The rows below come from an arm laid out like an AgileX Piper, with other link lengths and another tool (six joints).
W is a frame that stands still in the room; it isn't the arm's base.
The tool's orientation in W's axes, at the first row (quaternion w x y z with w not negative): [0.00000 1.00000 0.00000 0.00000]
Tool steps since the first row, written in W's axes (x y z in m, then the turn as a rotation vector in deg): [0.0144 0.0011 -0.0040 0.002 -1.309 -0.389]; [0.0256 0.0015 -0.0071 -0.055 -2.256 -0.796]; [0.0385 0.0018 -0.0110 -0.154 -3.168 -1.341]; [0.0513 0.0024 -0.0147 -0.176 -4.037 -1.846]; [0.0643 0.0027 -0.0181 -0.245 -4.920 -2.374]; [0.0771 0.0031 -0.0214 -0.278 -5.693 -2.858]
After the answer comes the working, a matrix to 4 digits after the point.
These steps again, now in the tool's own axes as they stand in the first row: [0.0144 -0.0011 0.0040 0.002 1.309 0.389]; [0.0256 -0.0015 0.0071 -0.055 2.256 0.796]; [0.0385 -0.0018 0.0110 -0.154 3.168 1.341]; [0.0513 -0.0024 0.0147 -0.176 4.037 1.846]; [0.0643 -0.0027 0.0181 -0.245 4.920 2.374]; [0.0771 -0.0031 0.0214 -0.278 5.693 2.858]
The tool's axes in the first row as the columns of a matrix, in W's axes (rounded; the answer above uses it unrounded):
[1.0000 0.0000 0.0000]
[0.0000 -1.0000 0.0000]
[0.0000 0.0000 -1.0000]

